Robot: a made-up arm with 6 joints.
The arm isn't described. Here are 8 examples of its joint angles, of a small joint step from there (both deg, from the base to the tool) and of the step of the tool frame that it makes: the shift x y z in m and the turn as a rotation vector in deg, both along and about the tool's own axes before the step.
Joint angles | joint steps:
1: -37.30 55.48 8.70 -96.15 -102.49 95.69 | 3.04 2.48 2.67 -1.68 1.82 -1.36
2: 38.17 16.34 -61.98 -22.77 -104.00 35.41 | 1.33 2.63 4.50 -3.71 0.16 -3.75
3: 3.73 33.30 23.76 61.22 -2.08 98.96 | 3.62 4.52 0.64 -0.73 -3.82 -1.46
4: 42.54 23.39 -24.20 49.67 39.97 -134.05 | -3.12 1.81 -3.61 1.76 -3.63 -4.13
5: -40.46 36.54 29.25 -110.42 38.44 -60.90 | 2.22 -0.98 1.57 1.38 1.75 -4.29
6: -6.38 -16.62 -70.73 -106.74 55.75 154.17 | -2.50 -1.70 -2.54 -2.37 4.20 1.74
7: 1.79 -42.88 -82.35 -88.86 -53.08 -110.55 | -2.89 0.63 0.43 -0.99 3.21 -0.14
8: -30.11 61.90 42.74 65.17 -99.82 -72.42 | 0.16 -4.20 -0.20 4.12 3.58 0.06
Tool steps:
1: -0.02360 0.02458 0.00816 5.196 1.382 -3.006
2: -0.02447 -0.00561 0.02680 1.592 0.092 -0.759
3: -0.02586 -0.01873 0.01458 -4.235 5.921 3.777
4: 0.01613 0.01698 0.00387 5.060 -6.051 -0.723
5: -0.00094 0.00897 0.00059 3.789 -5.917 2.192
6: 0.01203 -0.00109 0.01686 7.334 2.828 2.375
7: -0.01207 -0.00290 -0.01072 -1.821 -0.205 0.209
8: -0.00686 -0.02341 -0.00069 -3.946 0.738 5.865
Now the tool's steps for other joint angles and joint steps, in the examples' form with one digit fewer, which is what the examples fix.
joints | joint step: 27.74 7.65 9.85 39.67 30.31 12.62 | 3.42 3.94 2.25 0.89 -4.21 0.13
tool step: 0.0180 -0.0048 0.0367 -2.35 9.47 4.82
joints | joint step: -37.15 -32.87 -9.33 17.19 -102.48 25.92 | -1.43 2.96 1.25 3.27 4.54 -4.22
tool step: -0.0186 0.0008 0.0054 -1.35 -1.87 -2.99
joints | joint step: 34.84 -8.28 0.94 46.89 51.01 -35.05 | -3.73 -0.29 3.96 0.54 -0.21 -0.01
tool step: 0.0089 -0.0110 -0.0264 4.92 0.68 1.62
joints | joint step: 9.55 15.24 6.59 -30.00 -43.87 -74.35 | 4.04 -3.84 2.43 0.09 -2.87 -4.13
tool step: 0.0011 -0.0050 -0.0172 4.98 3.56 -2.86
